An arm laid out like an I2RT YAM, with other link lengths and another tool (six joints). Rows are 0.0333 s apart.
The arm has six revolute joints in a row. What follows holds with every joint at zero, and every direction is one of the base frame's.
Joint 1 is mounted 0.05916 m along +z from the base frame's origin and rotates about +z.
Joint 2 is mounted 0.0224 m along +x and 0.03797 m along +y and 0.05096 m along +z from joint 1 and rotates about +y.
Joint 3 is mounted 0.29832 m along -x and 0.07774 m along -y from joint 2 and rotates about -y.
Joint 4 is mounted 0.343 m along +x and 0.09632 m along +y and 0.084 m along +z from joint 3 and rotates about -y.
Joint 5 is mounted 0.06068 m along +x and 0.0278 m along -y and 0.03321 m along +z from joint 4 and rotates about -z.
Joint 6 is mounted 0.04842 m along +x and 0.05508 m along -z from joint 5 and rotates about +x.
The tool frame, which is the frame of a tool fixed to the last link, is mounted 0.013 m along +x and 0.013 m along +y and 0.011 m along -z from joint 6; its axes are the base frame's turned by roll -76.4, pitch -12.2 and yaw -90 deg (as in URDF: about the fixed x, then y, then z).
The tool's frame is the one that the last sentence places.
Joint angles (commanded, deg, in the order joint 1, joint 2, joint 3, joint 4, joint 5, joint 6), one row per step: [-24.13, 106.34, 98.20, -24.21, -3.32, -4.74]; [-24.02, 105.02, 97.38, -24.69, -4.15, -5.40]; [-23.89, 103.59, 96.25, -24.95, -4.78, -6.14]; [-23.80, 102.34, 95.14, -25.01, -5.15, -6.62]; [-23.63, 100.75, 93.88, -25.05, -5.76, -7.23]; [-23.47, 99.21, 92.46, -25.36, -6.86, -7.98]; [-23.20, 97.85, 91.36, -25.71, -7.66, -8.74]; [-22.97, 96.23, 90.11, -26.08, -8.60, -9.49]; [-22.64, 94.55, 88.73, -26.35, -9.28, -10.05]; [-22.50, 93.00, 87.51, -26.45, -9.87, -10.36]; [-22.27, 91.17, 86.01, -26.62, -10.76, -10.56]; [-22.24, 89.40, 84.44, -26.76, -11.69, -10.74]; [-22.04, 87.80, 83.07, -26.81, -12.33, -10.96]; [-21.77, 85.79, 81.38, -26.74, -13.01, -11.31]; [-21.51, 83.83, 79.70, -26.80, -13.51, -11.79]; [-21.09, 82.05, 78.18, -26.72, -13.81, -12.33]
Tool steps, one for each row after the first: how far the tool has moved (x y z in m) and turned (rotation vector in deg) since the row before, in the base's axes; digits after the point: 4 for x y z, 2 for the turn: [-0.0059, 0.0046, 0.0050, -0.13, -0.01, 1.16]; [-0.0063, 0.0047, 0.0037, -0.30, 0.03, 1.06]; [-0.0055, 0.0036, 0.0024, -0.24, -0.03, 0.66]; [-0.0067, 0.0052, 0.0041, -0.31, -0.24, 1.01]; [-0.0071, 0.0057, 0.0019, 0.00, 0.12, 1.49]; [-0.0060, 0.0059, 0.0025, -0.20, 0.08, 1.35]; [-0.0074, 0.0062, 0.0033, -0.16, -0.05, 1.42]; [-0.0074, 0.0068, 0.0027, -0.14, -0.07, 1.20]; [-0.0070, 0.0047, 0.0029, -0.06, -0.28, 0.80]; [-0.0083, 0.0064, 0.0027, 0.21, -0.30, 1.09]; [-0.0085, 0.0047, 0.0015, 0.28, -0.22, 0.91]; [-0.0072, 0.0053, 0.0016, 0.06, -0.27, 0.86]; [-0.0089, 0.0064, 0.0020, -0.12, -0.46, 1.03]; [-0.0089, 0.0061, 0.0011, -0.25, -0.25, 0.93]; [-0.0076, 0.0064, 0.0009, -0.45, -0.33, 0.95]
